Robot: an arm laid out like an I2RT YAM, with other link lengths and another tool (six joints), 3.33 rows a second.
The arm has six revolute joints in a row. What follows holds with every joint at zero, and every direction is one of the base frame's.
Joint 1 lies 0.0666 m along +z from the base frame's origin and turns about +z.
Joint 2 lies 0.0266 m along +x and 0.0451 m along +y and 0.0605 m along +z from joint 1 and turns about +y.
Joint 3 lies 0.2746 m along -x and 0.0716 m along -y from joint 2 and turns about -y.
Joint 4 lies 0.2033 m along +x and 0.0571 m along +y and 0.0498 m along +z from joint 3 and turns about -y.
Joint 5 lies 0.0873 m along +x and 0.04 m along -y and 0.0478 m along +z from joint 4 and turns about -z.
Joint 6 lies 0.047 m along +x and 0.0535 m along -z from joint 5 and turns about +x.
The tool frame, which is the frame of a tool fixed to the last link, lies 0.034 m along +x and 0.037 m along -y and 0.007 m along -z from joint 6; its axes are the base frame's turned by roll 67.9, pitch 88.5 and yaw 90 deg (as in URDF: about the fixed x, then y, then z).
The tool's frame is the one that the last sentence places.
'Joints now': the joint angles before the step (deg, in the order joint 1, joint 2, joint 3, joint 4, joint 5, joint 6). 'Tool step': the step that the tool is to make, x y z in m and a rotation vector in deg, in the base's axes. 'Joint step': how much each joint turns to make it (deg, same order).
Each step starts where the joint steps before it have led.
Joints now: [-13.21, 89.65, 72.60, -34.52, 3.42, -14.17]
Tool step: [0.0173, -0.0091, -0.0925, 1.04, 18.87, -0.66]
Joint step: [-0.11, 16.57, 0.01, -1.95, 3.15, -1.14]
